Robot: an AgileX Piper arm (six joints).
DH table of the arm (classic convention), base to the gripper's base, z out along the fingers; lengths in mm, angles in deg. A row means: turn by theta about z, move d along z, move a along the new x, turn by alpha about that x. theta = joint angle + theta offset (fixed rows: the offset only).
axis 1: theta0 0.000; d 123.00; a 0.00; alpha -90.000
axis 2: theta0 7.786; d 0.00; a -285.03; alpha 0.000
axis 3: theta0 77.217; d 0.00; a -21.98; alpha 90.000
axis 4: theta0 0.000; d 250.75; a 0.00; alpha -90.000
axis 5: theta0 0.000; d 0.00; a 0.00; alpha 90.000
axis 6: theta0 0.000; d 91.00; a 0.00; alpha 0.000
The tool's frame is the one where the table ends.
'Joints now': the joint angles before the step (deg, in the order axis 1, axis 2, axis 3, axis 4, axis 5, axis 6). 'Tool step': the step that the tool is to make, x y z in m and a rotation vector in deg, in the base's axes. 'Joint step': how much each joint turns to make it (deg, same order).
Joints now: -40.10 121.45 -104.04 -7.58 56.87 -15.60
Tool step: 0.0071 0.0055 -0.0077 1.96 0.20 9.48
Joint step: 0.19 0.91 -0.01 5.43 -0.27 -11.21
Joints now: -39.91 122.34 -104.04 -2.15 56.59 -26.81
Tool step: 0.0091 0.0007 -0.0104 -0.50 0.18 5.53
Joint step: 0.53 1.82 -0.76 1.50 -1.35 -5.68
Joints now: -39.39 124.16 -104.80 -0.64 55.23 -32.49
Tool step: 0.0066 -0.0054 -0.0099 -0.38 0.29 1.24
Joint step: 0.00 2.42 -2.03 -0.02 -0.42 -1.31
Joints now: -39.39 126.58 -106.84 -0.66 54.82 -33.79
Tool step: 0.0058 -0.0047 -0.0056 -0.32 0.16 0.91
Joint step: 0.01 2.03 -2.38 -0.01 0.26 -0.96
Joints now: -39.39 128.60 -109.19 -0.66 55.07 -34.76
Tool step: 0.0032 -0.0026 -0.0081 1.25 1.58 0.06
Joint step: 0.01 2.09 -2.23 0.00 2.16 -0.08
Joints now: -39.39 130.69 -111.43 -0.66 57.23 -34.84
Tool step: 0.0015 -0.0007 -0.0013 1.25 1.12 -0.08
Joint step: 0.01 1.09 -1.92 0.27 2.49 0.00
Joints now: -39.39 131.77 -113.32 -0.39 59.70 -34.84
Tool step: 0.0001 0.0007 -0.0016 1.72 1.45 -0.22
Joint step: 0.01 0.83 -1.41 0.38 2.79 0.14
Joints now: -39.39 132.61 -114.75 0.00 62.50 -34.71
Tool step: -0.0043 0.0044 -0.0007 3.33 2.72 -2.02
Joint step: 0.01 0.08 -0.33 0.42 4.45 2.00
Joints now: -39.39 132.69 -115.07 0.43 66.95 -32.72
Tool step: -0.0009 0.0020 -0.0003 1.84 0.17 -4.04
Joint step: 0.00 0.00 0.00 0.65 1.25 3.97
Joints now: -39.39 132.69 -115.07 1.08 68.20 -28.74
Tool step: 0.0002 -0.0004 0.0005 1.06 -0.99 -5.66
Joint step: -0.12 0.00 -0.10 0.58 -0.11 5.48
